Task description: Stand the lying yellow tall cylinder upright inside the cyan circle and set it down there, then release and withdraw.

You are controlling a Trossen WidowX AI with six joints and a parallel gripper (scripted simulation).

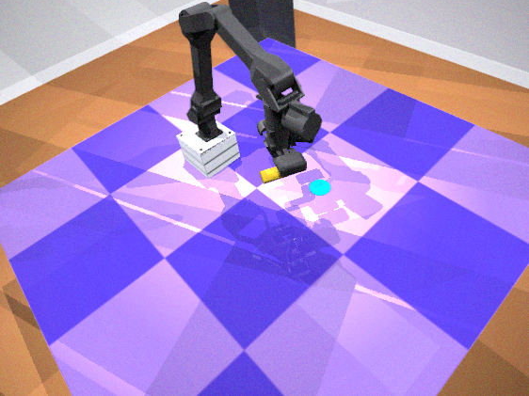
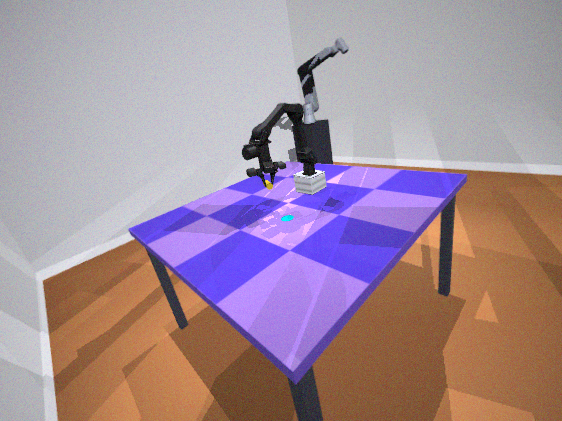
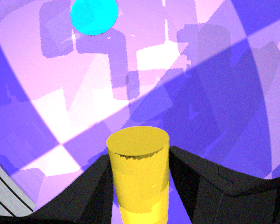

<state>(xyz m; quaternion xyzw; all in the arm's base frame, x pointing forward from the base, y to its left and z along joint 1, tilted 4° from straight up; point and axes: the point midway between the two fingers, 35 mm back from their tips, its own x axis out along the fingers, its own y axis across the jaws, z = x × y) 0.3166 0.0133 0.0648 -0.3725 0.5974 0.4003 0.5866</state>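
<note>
Now: gripper tip 15 cm above the cyan circle, 11 cm to the right of it and 2 cm short of it. Round my gripper tip: yellow cylinder: 2 cm to the right, 1 cm behind.
</note>
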